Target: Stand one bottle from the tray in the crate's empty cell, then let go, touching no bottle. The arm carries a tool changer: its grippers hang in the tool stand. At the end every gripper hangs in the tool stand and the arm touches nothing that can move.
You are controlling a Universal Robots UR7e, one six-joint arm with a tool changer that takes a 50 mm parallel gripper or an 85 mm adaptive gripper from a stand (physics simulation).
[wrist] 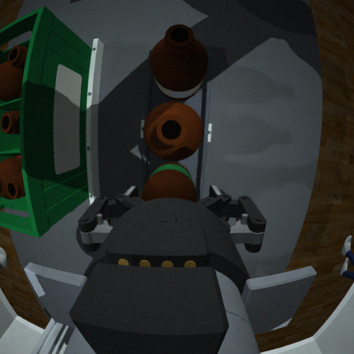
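Note:
My gripper [173, 192] is open, its two fingers spread on either side of the nearest tray bottle. That brown bottle [168, 186] has a green band, and the gripper body hides much of it. A plain brown bottle [172, 131] stands in the middle of the tray [204, 107]. A brown bottle with a white band [179, 62] stands at the tray's far end. The green crate [59, 197] is at the left, cut off by the view's edge. Brown bottles [9, 80] [10, 122] [10, 177] show inside it. Its empty cell cannot be made out. The tool stand is not identifiable here.
A pale rail [93, 120] runs along the crate's near side, between crate and tray. Small light brackets [209, 132] flank the tray. Two grey plates [281, 287] [55, 287] show at the lower right and lower left. Wooden floor [335, 150] shows beyond the table edge.

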